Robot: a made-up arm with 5 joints.
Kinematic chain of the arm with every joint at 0, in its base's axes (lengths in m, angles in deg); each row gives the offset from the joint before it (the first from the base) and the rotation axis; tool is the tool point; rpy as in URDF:
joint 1: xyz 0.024 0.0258 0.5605 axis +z
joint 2: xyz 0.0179 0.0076 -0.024 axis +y
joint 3: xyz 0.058 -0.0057 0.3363 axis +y
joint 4: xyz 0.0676 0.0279 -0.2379 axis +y
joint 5: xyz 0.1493 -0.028 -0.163 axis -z
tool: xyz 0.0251 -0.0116 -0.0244 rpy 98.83 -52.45 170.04
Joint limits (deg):
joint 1: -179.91..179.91
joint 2: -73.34..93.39
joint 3: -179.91..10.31
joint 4: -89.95..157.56
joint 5: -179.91..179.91
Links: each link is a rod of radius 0.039 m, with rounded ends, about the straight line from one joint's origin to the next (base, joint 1, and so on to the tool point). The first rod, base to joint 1, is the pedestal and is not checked.
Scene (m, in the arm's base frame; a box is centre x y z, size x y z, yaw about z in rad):
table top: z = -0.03
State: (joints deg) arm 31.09 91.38 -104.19 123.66 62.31
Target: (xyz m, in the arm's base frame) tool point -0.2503 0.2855 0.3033
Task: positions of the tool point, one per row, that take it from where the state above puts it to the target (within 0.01 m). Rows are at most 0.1 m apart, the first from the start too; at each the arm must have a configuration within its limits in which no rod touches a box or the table.
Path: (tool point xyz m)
1: 0.2283 0.1920 0.1913
2: 0.1930 0.2517 0.2044
3: 0.1404 0.3025 0.2185
4: 0.0730 0.3395 0.2337
5: -0.0052 0.3584 0.2498
6: -0.0892 0.3565 0.2668
7: -0.1729 0.3321 0.2846
8: -0.2503 0.2855 0.3033

